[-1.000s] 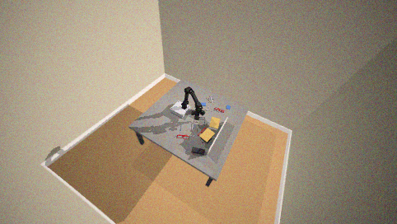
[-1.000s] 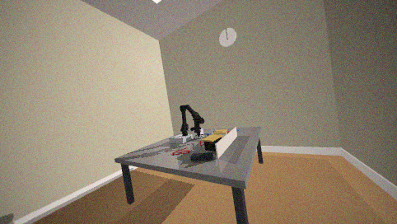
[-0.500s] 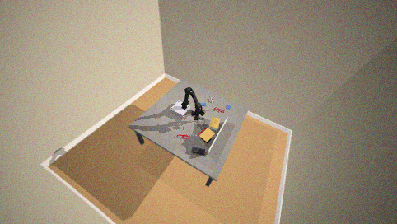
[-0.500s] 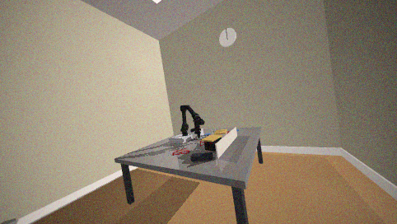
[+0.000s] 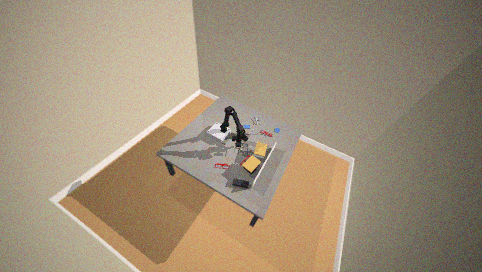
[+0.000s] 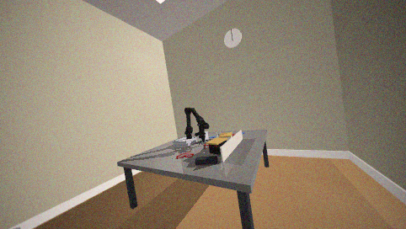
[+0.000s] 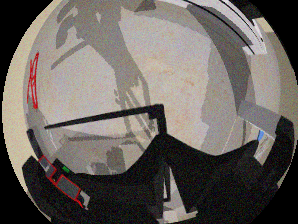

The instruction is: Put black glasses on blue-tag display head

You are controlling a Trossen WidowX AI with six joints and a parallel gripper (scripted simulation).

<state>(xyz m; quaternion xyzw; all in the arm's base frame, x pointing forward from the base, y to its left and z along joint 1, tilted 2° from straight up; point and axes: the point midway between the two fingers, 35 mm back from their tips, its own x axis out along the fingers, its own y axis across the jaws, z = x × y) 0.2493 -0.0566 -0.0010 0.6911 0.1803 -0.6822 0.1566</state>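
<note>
My gripper tip is 7 cm past the white shape, 17 cm to the right of it and 3 cm below it. The rest, counted from my gripper tip: dark box: 27 cm ahead, 40 cm to the right, 1 cm below; white upright divider: 38 cm ahead, 7 cm to the right, 3 cm above.
</note>
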